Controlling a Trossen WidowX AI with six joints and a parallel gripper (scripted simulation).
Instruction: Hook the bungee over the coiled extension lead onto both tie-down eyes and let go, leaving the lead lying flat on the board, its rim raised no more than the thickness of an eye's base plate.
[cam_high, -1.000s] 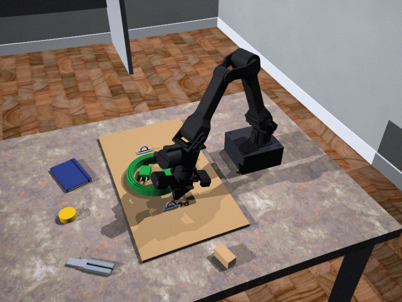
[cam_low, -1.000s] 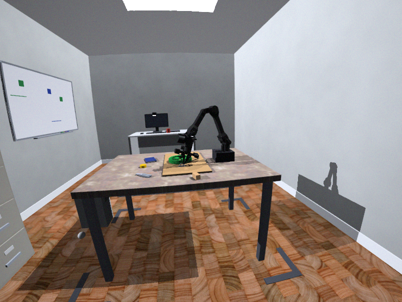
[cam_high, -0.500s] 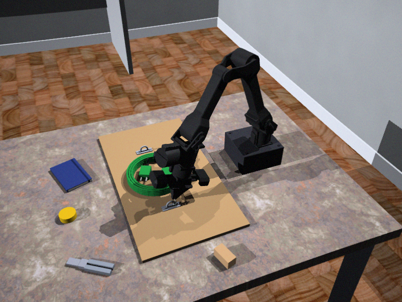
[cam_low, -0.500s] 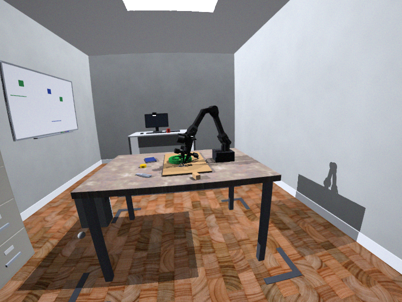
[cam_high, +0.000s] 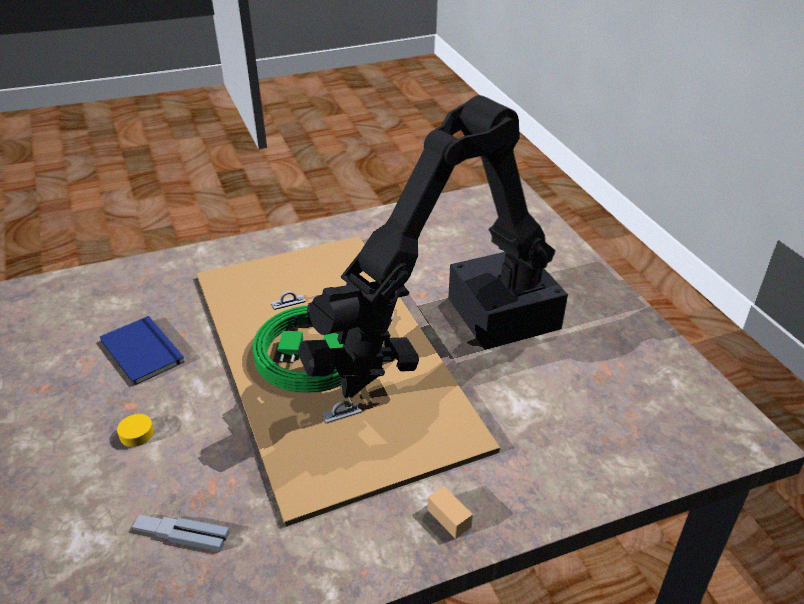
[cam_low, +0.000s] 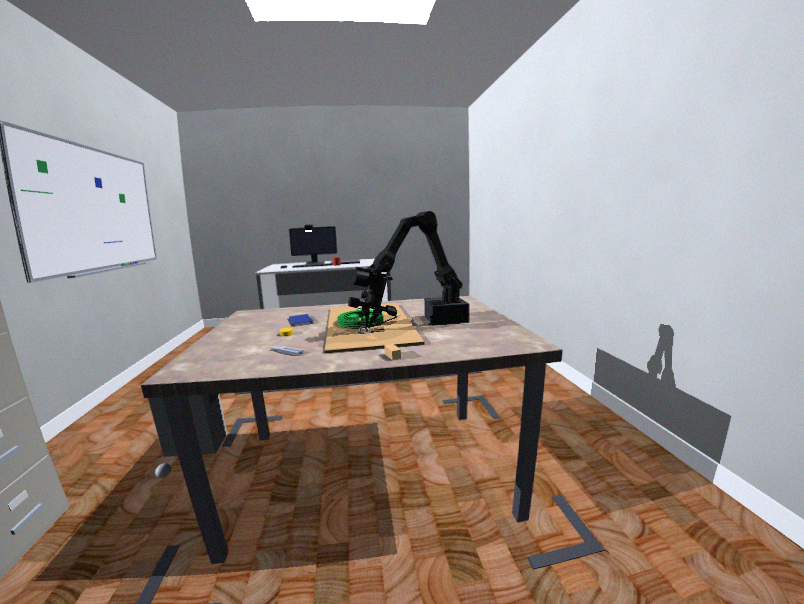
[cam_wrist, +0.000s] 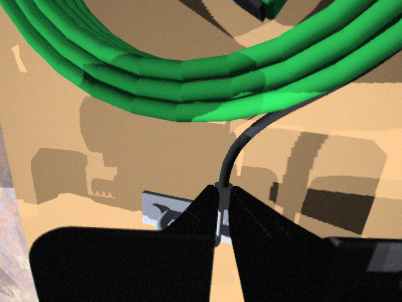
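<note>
The tan board lies 13 cm to the right of my hand, 5 cm below it and 1 cm behind it. The rest, counted from my hand: yellow disc (33 cm ahead, 8 cm to the right, 5 cm below); then grey tool (31 cm ahead, 12 cm to the left, 5 cm below); then wooden block (26 cm to the left, 4 cm below, 4 cm behind).
</note>
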